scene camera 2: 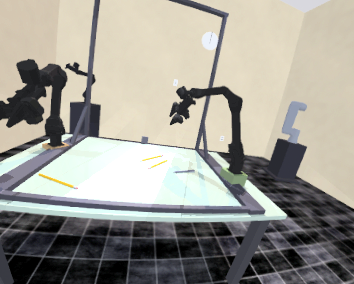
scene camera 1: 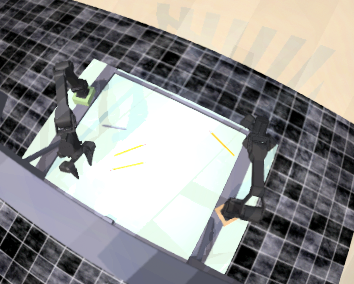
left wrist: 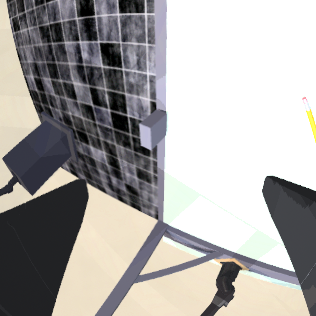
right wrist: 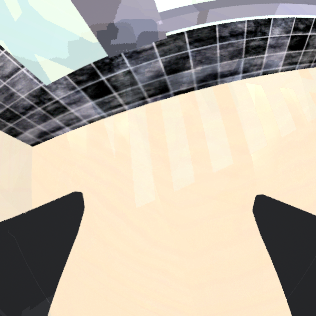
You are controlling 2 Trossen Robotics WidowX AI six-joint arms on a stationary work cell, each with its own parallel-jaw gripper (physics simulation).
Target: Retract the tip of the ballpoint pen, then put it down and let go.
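Observation:
The ballpoint pen, a thin grey-blue stick, lies flat on the white table. Its tip is too small to make out, and it does not show in either wrist view. My left gripper is open and empty, high above the table, apart from the pen and lower left of it in scene camera 1. My right gripper is open and empty, raised at the table's other side, far from the pen; its wrist view shows wall and floor between the fingers.
Two yellow pencils lie near the pen. A third pencil lies toward the right arm's side. Grey rails edge the table, with tall frame posts. A pencil shows in the left wrist view.

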